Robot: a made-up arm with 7 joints.
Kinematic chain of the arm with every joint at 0, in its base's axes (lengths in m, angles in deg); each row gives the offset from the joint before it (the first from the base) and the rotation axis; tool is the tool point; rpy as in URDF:
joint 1: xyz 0 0 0.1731 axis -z
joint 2: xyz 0 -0.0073 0.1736 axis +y
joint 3: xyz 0 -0.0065 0.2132 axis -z
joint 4: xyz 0 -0.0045 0.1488 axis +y
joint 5: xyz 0 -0.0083 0.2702 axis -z
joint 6: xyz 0 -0.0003 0.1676 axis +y
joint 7: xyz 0 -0.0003 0.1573 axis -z
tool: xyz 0 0 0 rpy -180 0 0
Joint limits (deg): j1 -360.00..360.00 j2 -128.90..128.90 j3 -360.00..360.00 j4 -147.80..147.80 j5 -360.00..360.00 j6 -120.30..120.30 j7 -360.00..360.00
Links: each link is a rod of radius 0.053 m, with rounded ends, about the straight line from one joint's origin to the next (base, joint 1, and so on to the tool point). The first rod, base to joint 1, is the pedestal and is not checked.
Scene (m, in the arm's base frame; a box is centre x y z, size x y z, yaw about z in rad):
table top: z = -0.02
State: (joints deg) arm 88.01 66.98 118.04 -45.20 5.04 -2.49 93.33
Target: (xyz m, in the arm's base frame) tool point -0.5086 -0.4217 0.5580
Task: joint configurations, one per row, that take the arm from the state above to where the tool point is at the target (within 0.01 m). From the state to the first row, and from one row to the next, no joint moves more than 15 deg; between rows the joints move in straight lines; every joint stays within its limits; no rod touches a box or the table.
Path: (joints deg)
1: 100.55 56.83 127.77 -52.24 6.21 -7.72 93.33
2: 113.09 46.69 137.50 -59.29 7.37 -12.94 93.33
3: 125.64 36.54 147.22 -66.33 8.54 -18.17 93.33
4: 138.18 26.40 156.95 -73.38 9.70 -23.39 93.33
5: 150.72 16.25 166.68 -80.42 10.87 -28.62 93.33

